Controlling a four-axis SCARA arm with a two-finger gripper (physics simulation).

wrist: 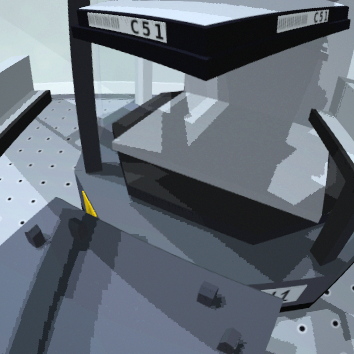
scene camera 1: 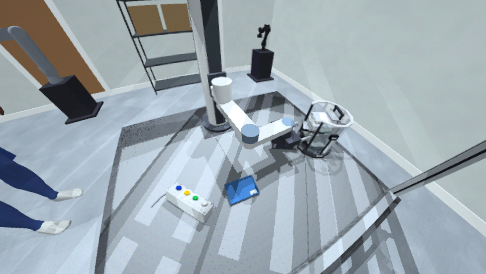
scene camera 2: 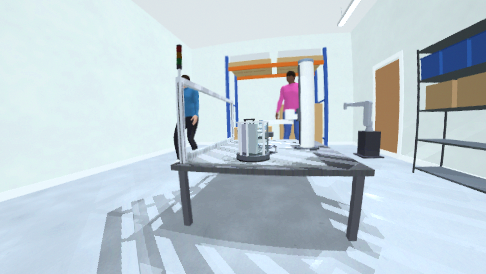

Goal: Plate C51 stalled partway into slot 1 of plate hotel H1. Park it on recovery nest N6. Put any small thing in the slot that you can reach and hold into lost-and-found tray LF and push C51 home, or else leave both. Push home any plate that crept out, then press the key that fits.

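Places are measured from the arm's base along level axes (x back, y right, z up), in centimetres.
Pixels of known places: gripper, fingertip midpoint: (wrist: pixel 179 78) (scene camera 1: pixel 303 129) (scene camera 2: pixel 260 140); arm's base, link origin: (scene camera 1: pixel 218 121) (scene camera 2: pixel 306 148).
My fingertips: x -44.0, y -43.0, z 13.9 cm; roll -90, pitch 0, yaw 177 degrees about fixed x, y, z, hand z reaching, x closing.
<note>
Ahead of a thing's pixels: the offset from my fingertips to its top centre. "spot": to the spot under its first point.
Plate C51 @(spot: dx -0.6, dy +2.6, dz +2.0 cm) (wrist: pixel 207 42) juts corner-first from hotel H1 @(dx -5.2, dy -9.2, dz +16.8 cm) (wrist: pixel 165 227) (scene camera 1: pixel 312 151) (scene camera 2: pixel 253 157) at the top of the wrist view, black-edged with a pale top; its underside shows. Its rear is out of frame, and no small thing can be made out in the slot. My gripper (wrist: pixel 179 78) (scene camera 1: pixel 298 135) is open and empty, its fingers wide apart at the left and right, lower than C51. Nest N6 @(spot: dx +0.7, dy +5.1, dz -6.6 cm) (wrist: pixel 150 300) is a bare grey plate with small dark pegs in front of the hotel. Blue tray LF @(dx -13.5, dy +49.0, dz -10.9 cm) (scene camera 1: pixel 242 190) lies on the table.
A white key box @(dx -10.5, dy +74.4, dz -4.2 cm) (scene camera 1: pixel 189 201) with blue, yellow, green and white keys stands left of the tray. Dark hotel posts @(spot: dx +5.5, dy -5.2, dz -4.0 cm) (wrist: pixel 86 110) flank the opening. A grey block @(spot: dx -2.5, dy -4.1, dz -6.8 cm) (wrist: pixel 215 165) with a dark front is low inside. A rail (scene camera 2: pixel 207 91) stands along one table edge.
</note>
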